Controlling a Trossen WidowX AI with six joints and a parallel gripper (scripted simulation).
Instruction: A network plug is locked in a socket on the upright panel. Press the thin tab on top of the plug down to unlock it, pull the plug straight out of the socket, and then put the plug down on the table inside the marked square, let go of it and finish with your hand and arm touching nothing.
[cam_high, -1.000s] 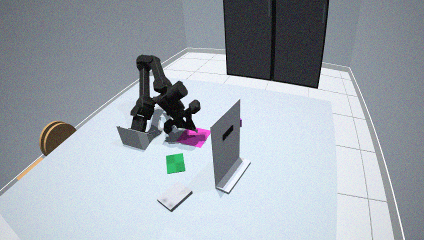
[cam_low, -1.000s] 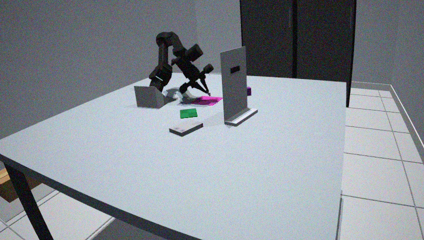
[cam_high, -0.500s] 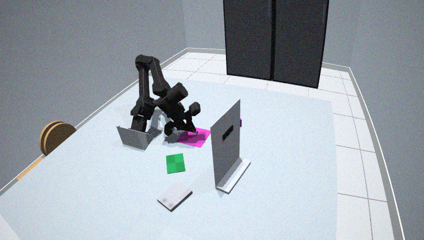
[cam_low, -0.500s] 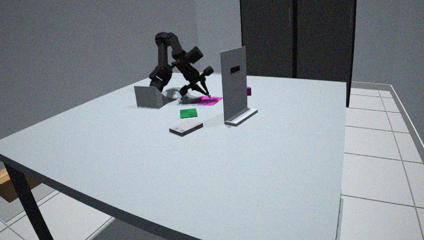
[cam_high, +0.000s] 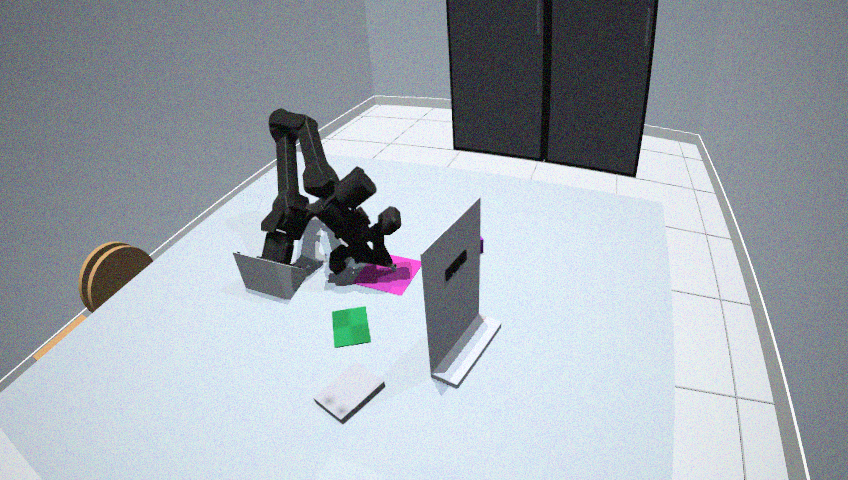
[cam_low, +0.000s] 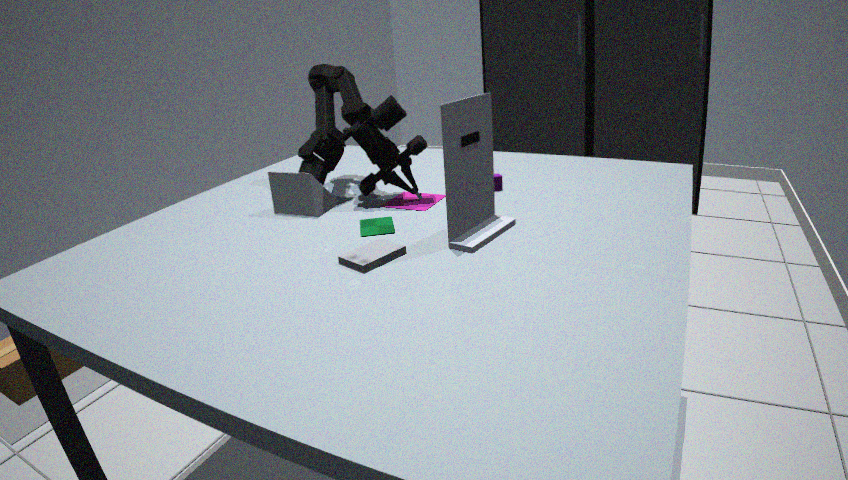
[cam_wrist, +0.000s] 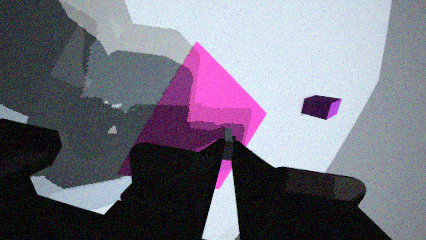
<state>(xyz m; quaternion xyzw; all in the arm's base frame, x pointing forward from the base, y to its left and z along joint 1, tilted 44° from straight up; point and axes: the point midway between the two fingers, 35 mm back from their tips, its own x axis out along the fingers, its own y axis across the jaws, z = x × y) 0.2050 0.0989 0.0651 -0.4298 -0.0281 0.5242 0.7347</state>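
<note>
Right now my gripper tip is 10 mm past the magenta square and 20 mm above it. From my gripper tip the other things lie so: grey upright panel 220 mm ahead, 150 mm to the right, 100 mm above; then flat grey slab 90 mm ahead, 330 mm to the right, 10 mm below; then network plug right at my gripper tip.
</note>
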